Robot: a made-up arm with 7 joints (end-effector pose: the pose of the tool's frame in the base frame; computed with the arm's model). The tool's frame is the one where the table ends. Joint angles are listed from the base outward.
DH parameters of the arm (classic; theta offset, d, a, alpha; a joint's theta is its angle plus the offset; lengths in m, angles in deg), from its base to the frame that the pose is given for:
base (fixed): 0 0.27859 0.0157 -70
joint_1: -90 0.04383 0.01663 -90
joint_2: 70 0.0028 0.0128 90
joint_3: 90 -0.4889 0.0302 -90
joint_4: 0 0.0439 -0.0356 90
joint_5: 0 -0.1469 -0.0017 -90
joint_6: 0 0.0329 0.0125 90
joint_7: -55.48 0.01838 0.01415 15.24
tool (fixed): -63.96 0.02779 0 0
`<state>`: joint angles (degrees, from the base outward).
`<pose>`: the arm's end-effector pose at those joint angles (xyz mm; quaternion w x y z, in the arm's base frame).
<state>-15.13 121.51 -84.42 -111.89 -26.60 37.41 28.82</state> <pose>83.8 475.5 423.5 0.2840 -0.3125 -0.3375 0.8413</pose>
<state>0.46 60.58 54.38 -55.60 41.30 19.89 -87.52</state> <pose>7.3 596.5 110.1 0.1502 0.6392 0.4094 -0.6334</pose>
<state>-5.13 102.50 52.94 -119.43 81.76 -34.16 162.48</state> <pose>77.9 505.6 559.9 0.2262 -0.3742 -0.8331 -0.3386</pose>
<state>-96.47 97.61 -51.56 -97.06 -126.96 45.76 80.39</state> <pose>248.6 437.8 568.8 0.4753 -0.7664 -0.3249 -0.2849</pose>
